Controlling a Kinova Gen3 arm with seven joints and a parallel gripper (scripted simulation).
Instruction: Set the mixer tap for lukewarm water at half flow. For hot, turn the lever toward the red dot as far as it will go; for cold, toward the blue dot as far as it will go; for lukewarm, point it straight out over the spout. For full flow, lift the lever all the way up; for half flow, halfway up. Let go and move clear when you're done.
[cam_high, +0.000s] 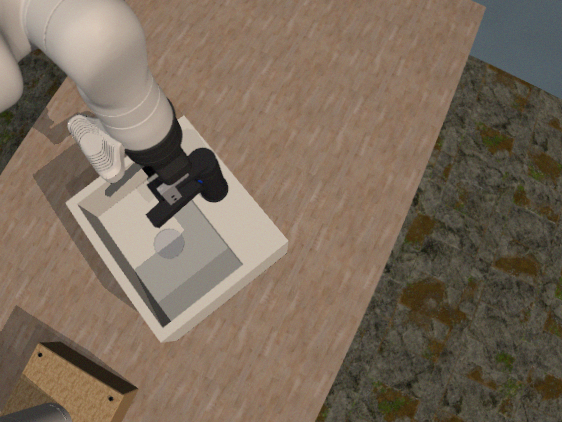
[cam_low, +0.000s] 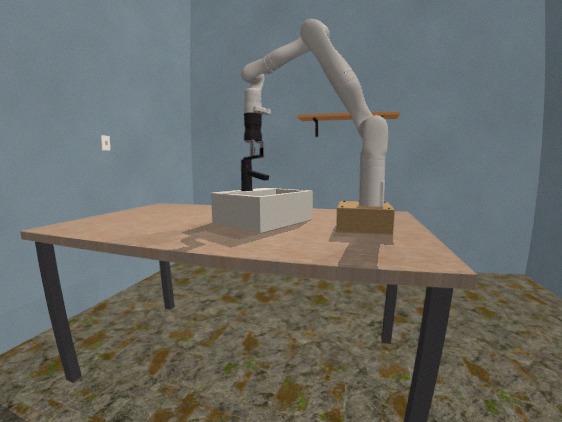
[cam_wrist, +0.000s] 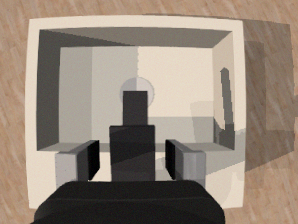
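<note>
My hand is 20 mm short of the lever, 10 mm to the left of it and 20 mm above it. Also, from my hand: white sink basin (50 mm behind, 10 mm to the left, 260 mm below); then black mixer tap (50 mm ahead, 10 mm to the right, 70 mm below).
</note>
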